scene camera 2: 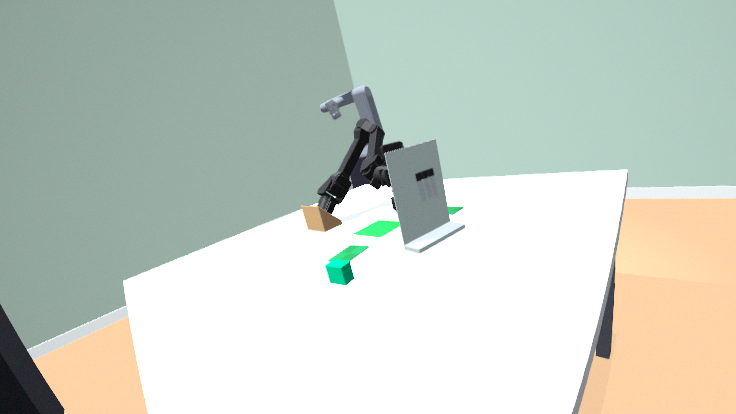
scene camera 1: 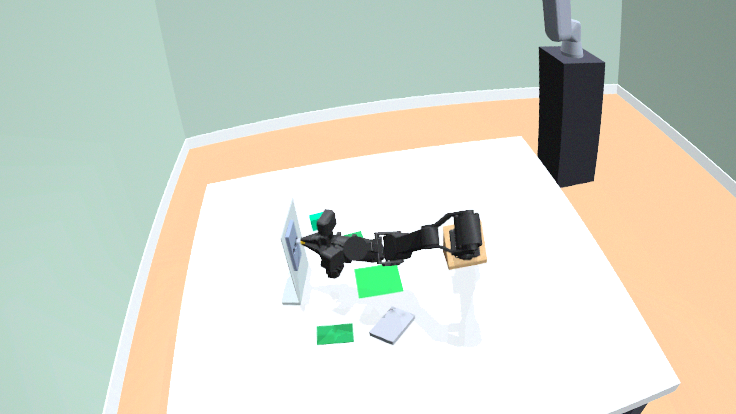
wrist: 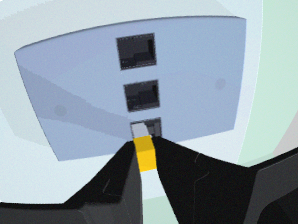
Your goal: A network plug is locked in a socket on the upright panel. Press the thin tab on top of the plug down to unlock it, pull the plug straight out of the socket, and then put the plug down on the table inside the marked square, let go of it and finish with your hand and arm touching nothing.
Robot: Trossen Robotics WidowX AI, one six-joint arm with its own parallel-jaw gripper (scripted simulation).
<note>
In view: my gripper (scene camera 1: 301, 240), a yellow plug (wrist: 144, 144), a grey flat plate (scene camera 1: 394, 323), a grey panel (scene camera 2: 415, 174) and a green marked square (scene camera 1: 378, 280).
My gripper also shows in the wrist view (wrist: 143, 147). The grey panel is seen too in the wrist view (wrist: 81, 81). The wrist view does not show the grey flat plate: it is out of frame.
</note>
